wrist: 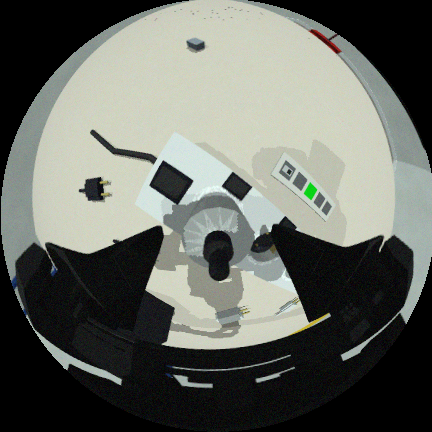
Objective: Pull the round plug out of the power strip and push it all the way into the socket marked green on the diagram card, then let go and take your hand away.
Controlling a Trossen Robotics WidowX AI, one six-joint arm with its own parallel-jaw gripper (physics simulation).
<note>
I see my gripper, a round plug and a diagram card.
</note>
